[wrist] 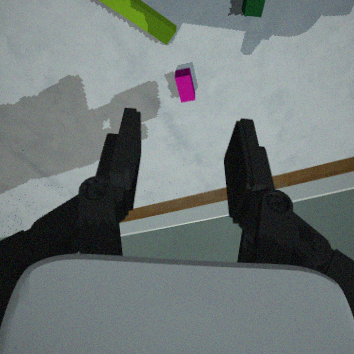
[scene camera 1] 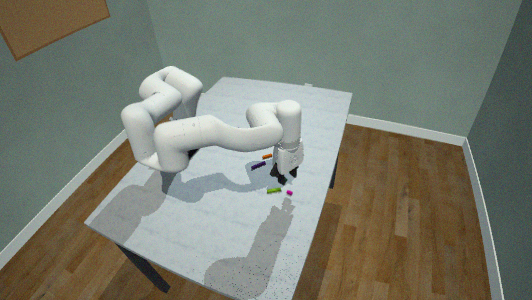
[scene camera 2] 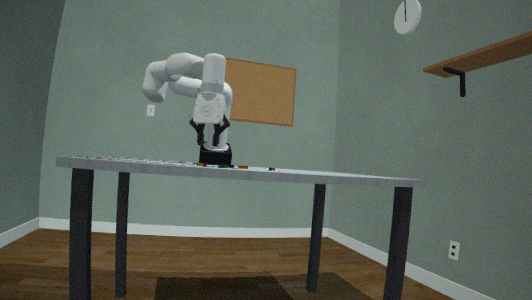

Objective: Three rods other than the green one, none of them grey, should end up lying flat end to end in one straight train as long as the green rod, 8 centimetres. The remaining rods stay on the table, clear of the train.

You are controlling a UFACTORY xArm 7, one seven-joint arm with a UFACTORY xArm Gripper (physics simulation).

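Places are measured from the arm's base along level axes (x left, y back, z up), in millimetres.
Where they show: gripper, fingertip midpoint: (wrist: 185,134) (scene camera 1: 287,179) (scene camera 2: 207,145); arm's base, link origin: (scene camera 2: 215,147).
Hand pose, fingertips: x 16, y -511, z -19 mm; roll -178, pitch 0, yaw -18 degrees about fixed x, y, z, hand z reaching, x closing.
Things, the pixels of their centre, and the offset from my fingertips.
- short magenta rod, body centre: (wrist: 184,84) (scene camera 2: 204,165) (scene camera 1: 289,192) dx -3, dy -10, dz -64 mm
- lime rod, body centre: (wrist: 135,10) (scene camera 2: 201,164) (scene camera 1: 274,190) dx -21, dy +44, dz -64 mm
- dark green rod, body centre: (scene camera 2: 223,166) dx +54, dy +69, dz -64 mm
- purple rod, body centre: (scene camera 1: 258,165) dx +62, dy +169, dz -64 mm
- orange rod, body centre: (scene camera 2: 243,167) (scene camera 1: 267,156) dx +124, dy +166, dz -64 mm
- small dark blue piece, body centre: (scene camera 2: 270,169) dx +220, dy +84, dz -64 mm
My gripper (scene camera 1: 288,178) (scene camera 2: 208,144) (wrist: 185,134) is open and empty above the table. The short magenta rod (scene camera 1: 289,192) (scene camera 2: 205,165) (wrist: 185,87) is on the table beyond the fingertips in the wrist view; whether it is fully flat is hard to tell. A gap separates it from the near end of the lime rod (scene camera 1: 274,190) (scene camera 2: 199,164) (wrist: 145,20), and the two point in different directions. The dark green rod (scene camera 2: 223,166) (wrist: 254,7) is partly cut off in the wrist view. The purple rod (scene camera 1: 258,165) and orange rod (scene camera 1: 267,156) (scene camera 2: 243,167) lie apart.
A small dark blue piece (scene camera 2: 271,169) is on the table (scene camera 1: 240,220) (scene camera 2: 350,178), to the right of the orange rod in scene camera 2. The grey rod cannot be made out. The table's edge crosses behind the fingers in the wrist view.
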